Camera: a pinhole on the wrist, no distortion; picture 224 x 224 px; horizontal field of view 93.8 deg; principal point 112.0 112.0 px. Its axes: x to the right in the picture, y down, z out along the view. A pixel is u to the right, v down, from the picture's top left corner.
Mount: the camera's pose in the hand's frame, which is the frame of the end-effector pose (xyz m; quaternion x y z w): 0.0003 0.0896 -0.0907 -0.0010 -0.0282 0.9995 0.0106
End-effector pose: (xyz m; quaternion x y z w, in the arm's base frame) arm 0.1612 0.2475 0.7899 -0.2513 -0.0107 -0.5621 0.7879
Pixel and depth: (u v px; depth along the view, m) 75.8 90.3 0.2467
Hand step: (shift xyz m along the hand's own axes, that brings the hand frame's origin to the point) 0.0859 0.1249 0.1586
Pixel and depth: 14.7 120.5 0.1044
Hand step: 0.0967 0.0732 0.0132
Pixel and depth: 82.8 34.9 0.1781
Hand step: 0.0522 0.2093 0.0946
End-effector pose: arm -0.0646 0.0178 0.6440 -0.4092 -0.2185 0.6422 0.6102
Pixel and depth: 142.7 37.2 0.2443
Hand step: -0.0682 0.2514 0.1629
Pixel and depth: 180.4 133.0 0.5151
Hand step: -0.3393 -0.0353 0.4173
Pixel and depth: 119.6 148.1 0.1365
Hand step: -0.0109 0.0352 0.0429
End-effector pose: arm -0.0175 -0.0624 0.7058 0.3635 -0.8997 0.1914 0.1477
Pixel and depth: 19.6 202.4 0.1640
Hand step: 0.1414 -0.0639 0.0653
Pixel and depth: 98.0 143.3 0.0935
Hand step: 0.0120 0.0562 0.0011
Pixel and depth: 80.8 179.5 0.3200
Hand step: 0.0904 -0.1362 0.2173
